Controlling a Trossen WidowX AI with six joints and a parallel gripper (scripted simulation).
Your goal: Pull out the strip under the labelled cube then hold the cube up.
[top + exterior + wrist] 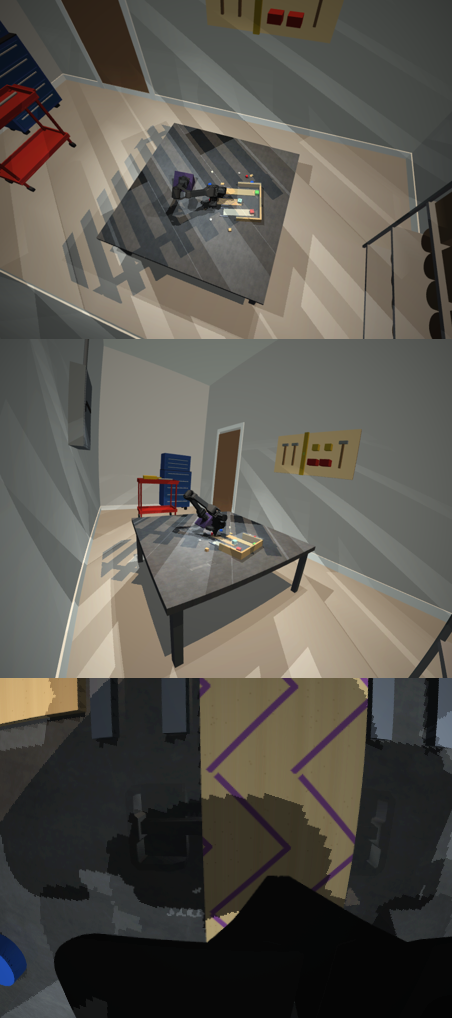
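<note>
My gripper tip is now 190 mm short of the labelled cube, 60 mm to the right of it and 20 mm below it. Also, from my gripper tip: orange block 210 mm ahead, 190 mm to the right.
</note>
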